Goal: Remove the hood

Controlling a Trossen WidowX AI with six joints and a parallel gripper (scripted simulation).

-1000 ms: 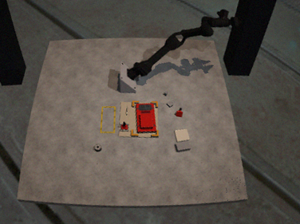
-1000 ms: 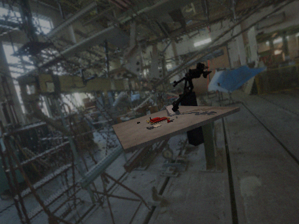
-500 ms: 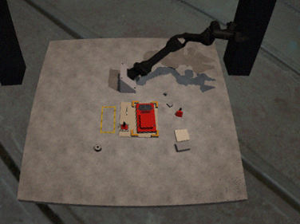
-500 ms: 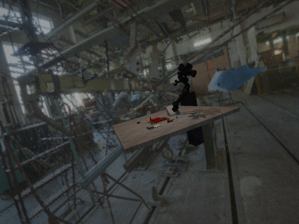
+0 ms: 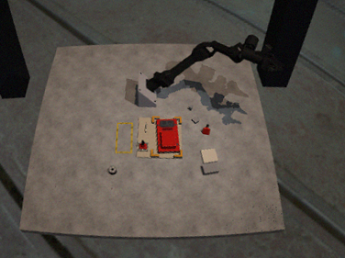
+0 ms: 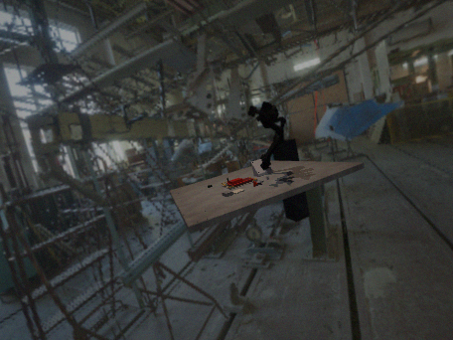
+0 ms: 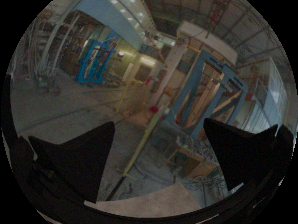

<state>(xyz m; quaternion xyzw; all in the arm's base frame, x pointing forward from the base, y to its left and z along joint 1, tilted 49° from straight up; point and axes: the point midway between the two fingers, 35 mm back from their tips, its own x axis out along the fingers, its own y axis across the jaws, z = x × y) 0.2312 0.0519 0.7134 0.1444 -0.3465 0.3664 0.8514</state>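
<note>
My gripper tip is 51 cm to the left of the red hood, 45 cm above it and 7 cm short of it. The rest, counted from my gripper tip: dark ring: 80 cm to the right, 48 cm below, 22 cm ahead.
</note>
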